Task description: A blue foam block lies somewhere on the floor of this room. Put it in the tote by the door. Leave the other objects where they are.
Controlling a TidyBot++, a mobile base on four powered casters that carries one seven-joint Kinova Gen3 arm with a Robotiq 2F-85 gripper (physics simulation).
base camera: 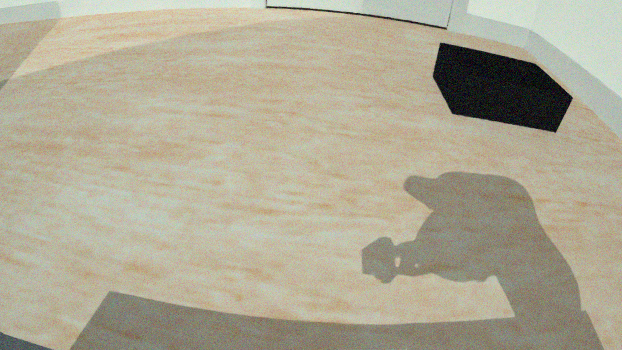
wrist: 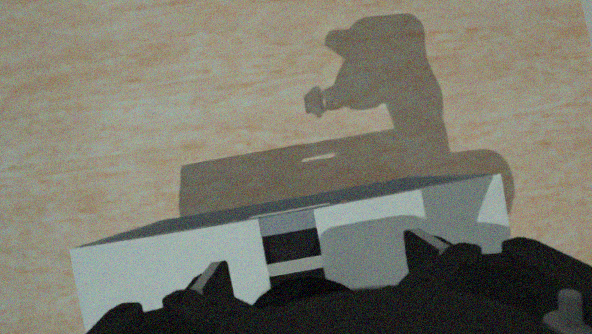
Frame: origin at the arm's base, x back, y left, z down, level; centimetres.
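Where they show: gripper, fingertip midpoint: (wrist: 318,266).
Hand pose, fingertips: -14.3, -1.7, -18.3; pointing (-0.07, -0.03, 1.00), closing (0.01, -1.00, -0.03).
After its pixels a point has its place, as x, y, z.
A black box-like shape (base camera: 500,87) @(-73.0, -39.8, 31.1), which looks like the tote, stands on the floor at the upper right in the base camera view, near the wall and a pale door-like panel. Its inside cannot be made out. My gripper (wrist: 318,266) @(-14.3, -1.6, -18.3) is open, with its two fingers wide apart above the white top of my own base in the wrist view. No thing shows between the fingers. The blue foam block does not show in either view.
The pale panel (base camera: 360,11) @(-150.9, -15.7, 37.9) with a dark lower edge is at the top of the base camera view. A wall with a grey skirting (base camera: 575,77) @(-105.9, -89.6, 35.0) runs down the right side. My arm's shadow (base camera: 480,225) @(-41.1, -25.8, 39.7) (wrist: 390,65) @(-40.7, -28.7, 39.7) falls on the wood-look floor (base camera: 200,150) @(-53.6, 18.1, 39.7) (wrist: 125,100) @(-43.3, 33.5, 39.7).
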